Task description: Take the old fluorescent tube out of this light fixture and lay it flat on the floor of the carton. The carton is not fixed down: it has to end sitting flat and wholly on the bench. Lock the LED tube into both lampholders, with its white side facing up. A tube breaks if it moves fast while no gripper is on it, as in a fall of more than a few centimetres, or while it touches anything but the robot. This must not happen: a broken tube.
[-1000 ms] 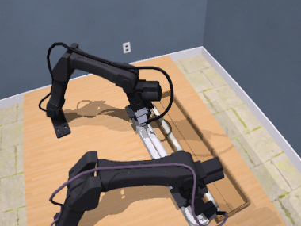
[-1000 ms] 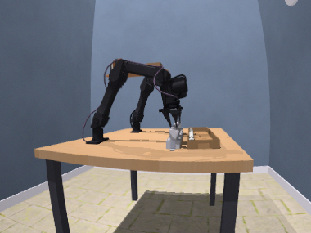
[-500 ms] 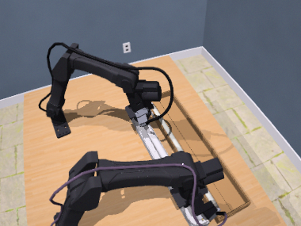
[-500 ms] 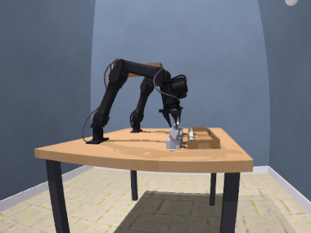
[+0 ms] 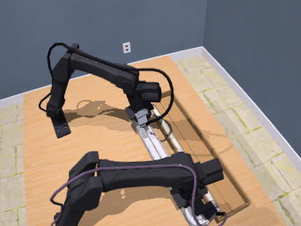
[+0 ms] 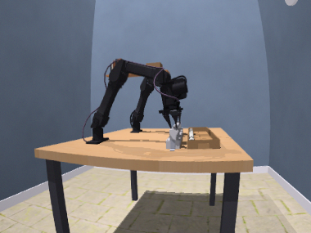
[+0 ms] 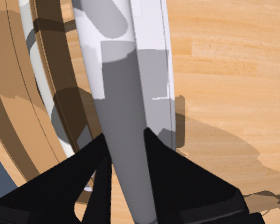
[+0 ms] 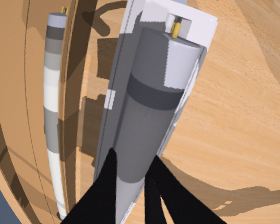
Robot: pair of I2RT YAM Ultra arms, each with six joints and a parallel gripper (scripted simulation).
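Now: left hand 17 cm to the left of the LED tube, 2 cm short of it and 1 cm above it. Round my left hand: light fixture (17 cm to the right, 3 cm below, 2 cm ahead); then old fluorescent tube (15 cm to the right, 11 cm ahead, 7 cm below); then brown carton (16 cm ahead, 14 cm to the right, 6 cm below).
My right hand is 8 cm to the left of the lampholder, 2 cm above it and 1 cm short of it. Round my right hand: light fixture: 22 cm to the left, 3 cm below, 3 cm behind; LED tube: 22 cm to the left, 3 cm behind, 1 cm below; old fluorescent tube: 24 cm to the left, 7 cm below, 6 cm ahead.
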